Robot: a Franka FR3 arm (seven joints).
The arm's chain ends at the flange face. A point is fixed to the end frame.
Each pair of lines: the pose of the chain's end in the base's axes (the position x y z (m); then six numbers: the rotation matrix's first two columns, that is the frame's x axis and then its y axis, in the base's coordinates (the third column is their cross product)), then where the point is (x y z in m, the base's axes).
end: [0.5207 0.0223 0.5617 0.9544 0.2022 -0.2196 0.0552 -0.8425 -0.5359]
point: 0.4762 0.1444 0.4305
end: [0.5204 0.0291 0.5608 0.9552 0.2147 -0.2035 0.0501 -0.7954 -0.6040]
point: 0.4764 0.1619 0.4402
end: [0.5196 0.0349 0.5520 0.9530 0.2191 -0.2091 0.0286 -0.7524 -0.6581]
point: 0.4745 0.1761 0.4418
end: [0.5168 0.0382 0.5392 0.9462 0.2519 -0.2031 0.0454 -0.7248 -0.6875]
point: 0.4676 0.1824 0.4348
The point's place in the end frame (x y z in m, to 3 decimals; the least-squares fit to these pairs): 0.011 -0.035 0.181
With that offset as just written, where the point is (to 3 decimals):
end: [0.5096 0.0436 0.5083 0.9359 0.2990 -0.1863 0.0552 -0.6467 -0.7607]
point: 0.455 0.197 0.420
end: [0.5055 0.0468 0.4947 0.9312 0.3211 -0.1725 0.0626 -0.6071 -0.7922]
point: 0.449 0.203 0.415
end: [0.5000 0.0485 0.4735 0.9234 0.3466 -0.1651 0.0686 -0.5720 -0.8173]
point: 0.439 0.207 0.400
